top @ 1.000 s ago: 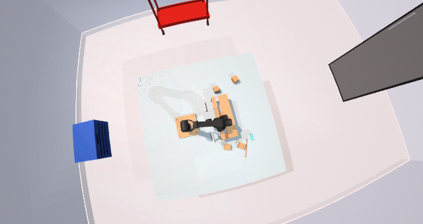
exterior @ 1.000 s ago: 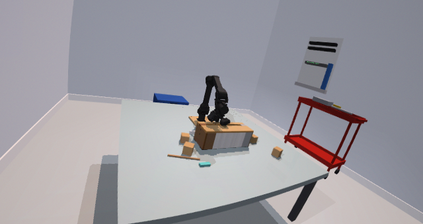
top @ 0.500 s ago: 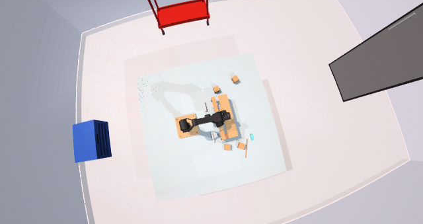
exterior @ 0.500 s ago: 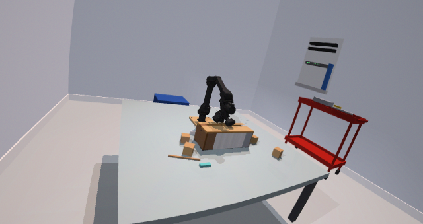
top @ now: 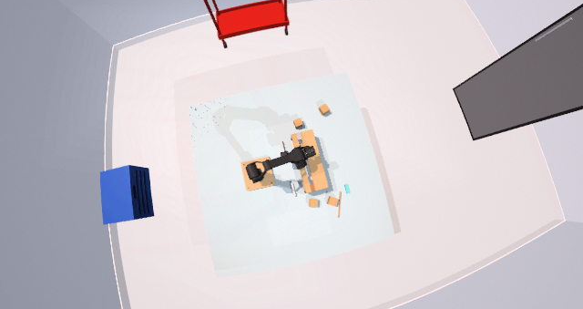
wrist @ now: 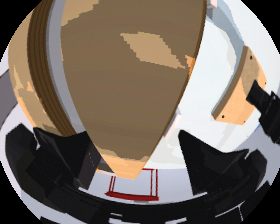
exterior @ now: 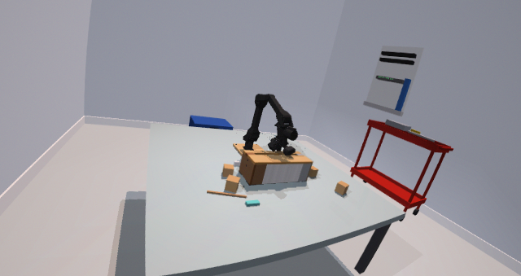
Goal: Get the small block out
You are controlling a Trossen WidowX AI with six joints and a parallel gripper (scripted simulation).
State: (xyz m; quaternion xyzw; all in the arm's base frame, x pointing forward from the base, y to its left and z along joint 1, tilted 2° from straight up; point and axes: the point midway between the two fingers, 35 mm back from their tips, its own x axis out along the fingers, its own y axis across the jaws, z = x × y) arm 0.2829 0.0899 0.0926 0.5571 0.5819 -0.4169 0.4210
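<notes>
My gripper tip is now 60 mm short of the tan block and 20 mm to the right of it. Also, from my gripper tip: thin wooden stick 410 mm to the right, 220 mm ahead, 80 mm below; tan box 80 mm to the right, 40 mm ahead, 20 mm below.
</notes>
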